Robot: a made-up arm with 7 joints. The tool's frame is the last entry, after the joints.
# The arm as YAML. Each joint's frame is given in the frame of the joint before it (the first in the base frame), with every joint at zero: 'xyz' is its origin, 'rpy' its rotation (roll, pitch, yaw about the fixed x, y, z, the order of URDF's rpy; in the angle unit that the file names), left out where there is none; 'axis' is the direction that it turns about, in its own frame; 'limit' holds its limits. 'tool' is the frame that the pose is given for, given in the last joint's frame.
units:
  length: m
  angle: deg
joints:
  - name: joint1
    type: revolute
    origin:
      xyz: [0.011, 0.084, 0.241]
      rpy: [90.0, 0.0, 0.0]
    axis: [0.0, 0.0, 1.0]
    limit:
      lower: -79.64
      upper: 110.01
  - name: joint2
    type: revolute
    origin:
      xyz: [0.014, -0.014, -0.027]
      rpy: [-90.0, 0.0, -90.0]
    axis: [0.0, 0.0, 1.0]
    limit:
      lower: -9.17
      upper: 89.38
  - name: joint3
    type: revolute
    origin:
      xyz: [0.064, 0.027, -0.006]
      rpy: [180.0, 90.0, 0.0]
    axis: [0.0, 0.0, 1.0]
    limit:
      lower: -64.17
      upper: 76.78
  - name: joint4
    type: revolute
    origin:
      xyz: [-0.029, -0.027, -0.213]
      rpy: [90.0, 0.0, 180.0]
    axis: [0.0, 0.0, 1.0]
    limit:
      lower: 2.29
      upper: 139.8
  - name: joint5
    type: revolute
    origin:
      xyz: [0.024, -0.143, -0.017]
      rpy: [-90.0, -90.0, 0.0]
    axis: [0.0, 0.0, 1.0]
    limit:
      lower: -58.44
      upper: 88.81
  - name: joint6
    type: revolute
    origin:
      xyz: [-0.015, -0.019, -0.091]
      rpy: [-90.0, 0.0, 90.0]
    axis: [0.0, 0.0, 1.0]
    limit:
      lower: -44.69
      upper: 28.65
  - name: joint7
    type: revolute
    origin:
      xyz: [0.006, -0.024, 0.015]
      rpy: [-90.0, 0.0, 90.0]
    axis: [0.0, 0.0, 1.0]
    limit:
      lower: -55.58
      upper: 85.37
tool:
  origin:
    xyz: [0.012, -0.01, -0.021]
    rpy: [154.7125, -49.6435, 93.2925]
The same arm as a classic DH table. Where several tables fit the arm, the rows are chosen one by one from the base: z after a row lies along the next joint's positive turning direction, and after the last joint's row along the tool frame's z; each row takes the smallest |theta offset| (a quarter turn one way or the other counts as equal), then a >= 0, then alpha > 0; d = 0 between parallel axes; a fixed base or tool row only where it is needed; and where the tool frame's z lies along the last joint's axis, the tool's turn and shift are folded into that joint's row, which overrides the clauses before.
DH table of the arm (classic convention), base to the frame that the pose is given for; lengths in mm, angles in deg. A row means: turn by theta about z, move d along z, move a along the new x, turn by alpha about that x. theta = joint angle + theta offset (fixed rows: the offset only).
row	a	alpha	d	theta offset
base (fixed)	11	90	241	0
joint1	14	-90	-111	-90
joint2	27	-90	8	90
joint3	29	90	-277	-90
joint4	24	-90	-44	0
joint5	-19	-90	-234	0
joint6	24	90	30	-90
joint7	-15.3	125.84	-29.2	-28.5
tool (fixed)	0	0	-3.8	70.05
Joint limits (deg, base to tool): -79.64..110.01 -9.17..89.38 -64.17..76.78 2.29..139.8 -58.44..88.81 -44.69..28.65 -55.58..85.37

